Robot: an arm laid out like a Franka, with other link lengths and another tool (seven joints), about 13 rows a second.
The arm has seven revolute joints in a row. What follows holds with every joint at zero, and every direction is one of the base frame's.
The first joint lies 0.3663 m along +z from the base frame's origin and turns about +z.
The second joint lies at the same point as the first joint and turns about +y.
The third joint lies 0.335 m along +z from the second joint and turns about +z.
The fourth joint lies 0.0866 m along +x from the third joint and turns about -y.
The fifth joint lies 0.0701 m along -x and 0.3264 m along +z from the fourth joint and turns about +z.
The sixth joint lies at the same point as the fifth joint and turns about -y.
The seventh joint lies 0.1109 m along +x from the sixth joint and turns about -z.
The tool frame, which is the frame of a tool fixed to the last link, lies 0.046 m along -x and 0.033 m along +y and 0.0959 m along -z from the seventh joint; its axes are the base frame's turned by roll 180, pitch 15.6 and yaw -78.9 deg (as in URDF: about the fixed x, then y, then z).
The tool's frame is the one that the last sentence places.
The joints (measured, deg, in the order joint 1, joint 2, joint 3, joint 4, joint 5, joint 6, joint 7), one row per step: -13.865, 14.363, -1.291, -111.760, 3.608, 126.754, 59.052; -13.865, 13.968, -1.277, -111.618, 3.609, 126.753, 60.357; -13.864, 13.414, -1.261, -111.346, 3.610, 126.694, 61.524; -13.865, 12.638, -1.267, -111.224, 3.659, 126.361, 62.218; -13.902, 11.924, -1.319, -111.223, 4.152, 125.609, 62.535; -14.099, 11.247, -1.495, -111.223, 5.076, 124.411, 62.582; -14.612, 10.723, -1.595, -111.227, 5.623, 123.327, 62.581; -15.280, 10.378, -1.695, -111.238, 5.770, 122.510, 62.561; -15.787, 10.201, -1.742, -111.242, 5.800, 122.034, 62.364; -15.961, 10.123, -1.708, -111.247, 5.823, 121.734, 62.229; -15.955, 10.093, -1.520, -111.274, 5.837, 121.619, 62.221; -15.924, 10.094, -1.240, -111.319, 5.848, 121.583, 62.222
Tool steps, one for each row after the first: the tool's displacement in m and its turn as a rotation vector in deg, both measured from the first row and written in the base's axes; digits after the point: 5 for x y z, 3 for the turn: 0.00123, -0.00037, 0.00515, -0.091, -0.470, -1.290; 0.00245, -0.00071, 0.01284, -0.224, -1.173, -2.435; 0.00182, -0.00069, 0.02116, -0.267, -1.713, -3.146; -0.00009, -0.00101, 0.02735, 0.181, -1.770, -3.790; -0.00316, -0.00373, 0.03252, 1.078, -1.458, -4.646; -0.00656, -0.00891, 0.03602, 1.695, -1.043, -5.480; -0.00988, -0.01582, 0.03786, 1.957, -0.629, -6.248; -0.01222, -0.02081, 0.03866, 2.068, -0.369, -6.587; -0.01323, -0.02189, 0.03882, 2.162, -0.171, -6.585; -0.01317, -0.01991, 0.03871, 2.240, -0.072, -6.385; -0.01277, -0.01687, 0.03833, 2.318, 0.000, -6.084
